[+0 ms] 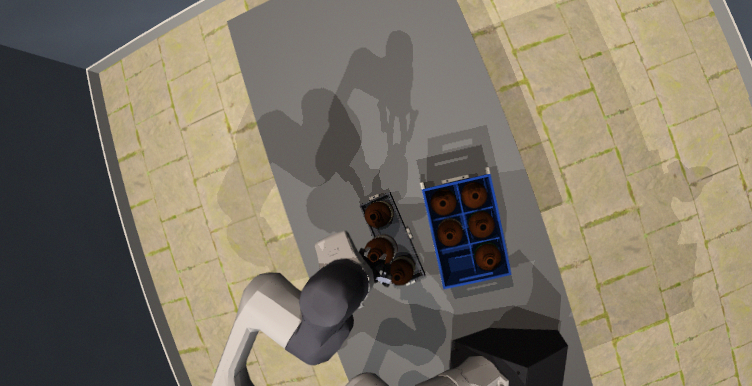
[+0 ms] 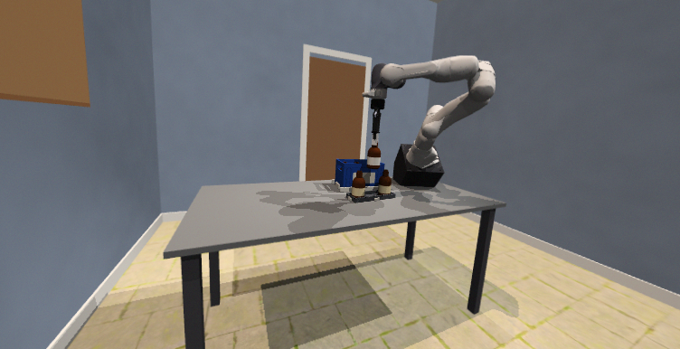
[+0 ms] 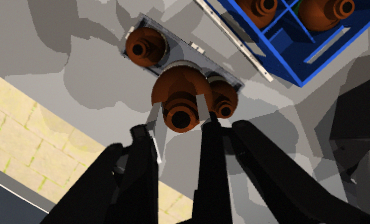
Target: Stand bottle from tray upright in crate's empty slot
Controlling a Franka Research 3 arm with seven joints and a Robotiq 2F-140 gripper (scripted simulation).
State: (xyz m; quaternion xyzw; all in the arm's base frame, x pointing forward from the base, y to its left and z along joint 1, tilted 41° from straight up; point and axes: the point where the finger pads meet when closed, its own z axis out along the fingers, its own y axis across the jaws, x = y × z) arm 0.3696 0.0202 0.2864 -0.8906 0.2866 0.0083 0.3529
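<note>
My gripper is now 90 mm above the brown bottle. Also, from my hand: dark tray 320 mm below; blue crate 250 mm below, 220 mm to the right.
</note>
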